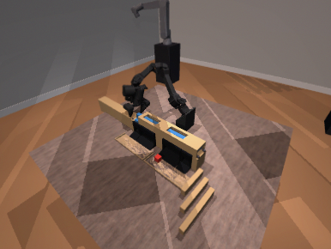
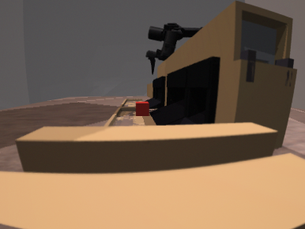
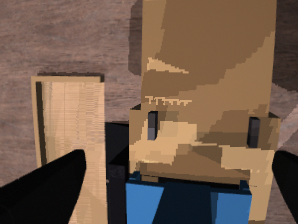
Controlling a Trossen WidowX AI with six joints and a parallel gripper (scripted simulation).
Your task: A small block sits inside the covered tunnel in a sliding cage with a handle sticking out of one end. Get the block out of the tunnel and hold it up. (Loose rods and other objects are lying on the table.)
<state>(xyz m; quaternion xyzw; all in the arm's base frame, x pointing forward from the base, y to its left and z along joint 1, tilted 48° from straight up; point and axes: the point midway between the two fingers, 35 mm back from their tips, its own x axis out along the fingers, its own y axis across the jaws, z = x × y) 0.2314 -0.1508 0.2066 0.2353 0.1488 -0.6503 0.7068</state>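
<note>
My gripper tip is now 14 cm short of the red block, 30 cm to the right of it and 11 cm above it. Round my gripper tip: tan covered tunnel (2 cm ahead, 5 cm to the left, 5 cm below).
</note>
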